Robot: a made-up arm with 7 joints.
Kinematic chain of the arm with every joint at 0, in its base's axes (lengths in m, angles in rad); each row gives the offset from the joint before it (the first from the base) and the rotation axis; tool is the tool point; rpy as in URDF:
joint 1: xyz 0 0 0.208 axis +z
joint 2: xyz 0 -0.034 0.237 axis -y
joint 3: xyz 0 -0.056 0.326 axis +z
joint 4: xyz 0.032 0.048 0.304 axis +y
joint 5: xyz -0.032 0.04 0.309 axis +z
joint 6: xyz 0 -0.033 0.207 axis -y
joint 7: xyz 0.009 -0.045 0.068 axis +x
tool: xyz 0 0 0 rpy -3.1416 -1.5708 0
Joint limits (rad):
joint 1: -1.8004..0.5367
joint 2: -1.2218..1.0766
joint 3: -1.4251..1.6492
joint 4: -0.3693..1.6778
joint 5: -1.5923..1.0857
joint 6: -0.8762..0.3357
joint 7: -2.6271..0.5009
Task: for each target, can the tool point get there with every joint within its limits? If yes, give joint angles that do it. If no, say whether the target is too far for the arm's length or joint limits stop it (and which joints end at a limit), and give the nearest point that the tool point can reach.
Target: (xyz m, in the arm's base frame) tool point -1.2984 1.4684 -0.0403
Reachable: no: too far | nearest point -0.7589 0.8583 0.7203 | short by 1.114 m
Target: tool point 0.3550 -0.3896 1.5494
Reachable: yes | joints -0.3367 -0.2581 -0.8934 0.4833 -0.6319 0.2341 -1.4604
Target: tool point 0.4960 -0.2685 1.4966
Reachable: yes | joints -0.5809 -0.3490 0.6322 0.3326 0.0610 -0.2057 -1.7276
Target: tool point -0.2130 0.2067 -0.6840
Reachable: no: joint limits stop it (at a limit: joint 1, joint 2, joint 4, joint 5) | nearest point 0.5203 0.4430 0.0918 | short by 1.093 m
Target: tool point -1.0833 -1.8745 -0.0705
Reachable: no: too far | nearest point -0.5348 -1.0237 0.3855 | short by 1.110 m
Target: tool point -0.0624 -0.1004 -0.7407
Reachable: no: joint limits stop it (at a limit: joint 1, joint 2, joint 4, joint 5) | nearest point -0.2180 -0.6566 0.0557 | short by 0.984 m
